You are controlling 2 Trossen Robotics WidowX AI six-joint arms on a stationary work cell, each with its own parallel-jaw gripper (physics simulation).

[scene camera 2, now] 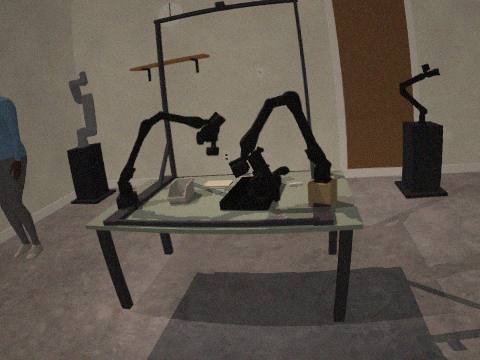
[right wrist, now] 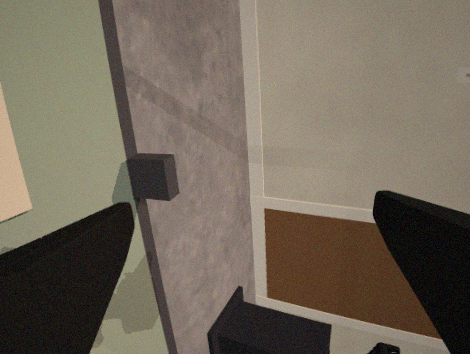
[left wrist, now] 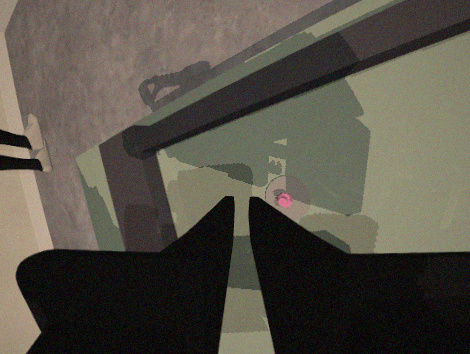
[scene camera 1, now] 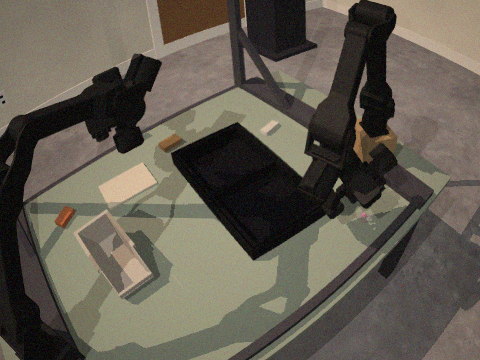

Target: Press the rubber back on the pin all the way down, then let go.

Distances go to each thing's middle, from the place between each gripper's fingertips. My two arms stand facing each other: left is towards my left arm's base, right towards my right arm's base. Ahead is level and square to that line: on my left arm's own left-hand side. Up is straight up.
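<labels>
From my right hand, the white box (scene camera 1: pixel 109 248) is 20 cm below, 22 cm ahead and 16 cm to the right. And there's the black tray (scene camera 1: pixel 253 193), which is 21 cm below that same right hand, 22 cm ahead of it and 21 cm to the left of it.
My left hand's 50 mm above the black tray, 280 mm past it and 150 mm to the left of it. As for the white box, that's 30 mm below my left hand, 520 mm to the right of it and 270 mm behind it.
</labels>
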